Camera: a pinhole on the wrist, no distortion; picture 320 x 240 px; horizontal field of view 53.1 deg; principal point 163.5 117.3 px. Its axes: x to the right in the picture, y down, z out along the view. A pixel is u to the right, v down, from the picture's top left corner.
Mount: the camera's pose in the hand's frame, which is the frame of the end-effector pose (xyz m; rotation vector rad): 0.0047 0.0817 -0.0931 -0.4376 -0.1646 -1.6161
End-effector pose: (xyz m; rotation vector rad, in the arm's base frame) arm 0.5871 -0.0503 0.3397 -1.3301 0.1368 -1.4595
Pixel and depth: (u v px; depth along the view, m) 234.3 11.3 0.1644
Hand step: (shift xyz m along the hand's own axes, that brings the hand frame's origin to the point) -0.0204 0.1132 0.0792
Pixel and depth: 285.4 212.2 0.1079
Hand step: 0.0541 0.0796 0.0160
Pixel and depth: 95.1 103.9 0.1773
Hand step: 0.0308 0.1819 0.0559
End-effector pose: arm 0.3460 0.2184 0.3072 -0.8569 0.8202 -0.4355
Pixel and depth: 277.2 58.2 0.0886
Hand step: 0.0035 0.0864 0.0022
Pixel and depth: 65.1 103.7 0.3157
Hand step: 0.0520 0.2875 0.1612
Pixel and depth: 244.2 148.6 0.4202
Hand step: 0.1171 0.1320 0.3244
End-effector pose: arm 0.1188 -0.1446 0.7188 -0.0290 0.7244 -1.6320
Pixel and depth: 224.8 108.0 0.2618
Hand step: 0.0427 0.1311 0.1662
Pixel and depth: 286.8 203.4 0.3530
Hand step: 0.1568 0.0743 0.2659
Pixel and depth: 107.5 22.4 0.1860
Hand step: -0.0147 0.1849 0.0732
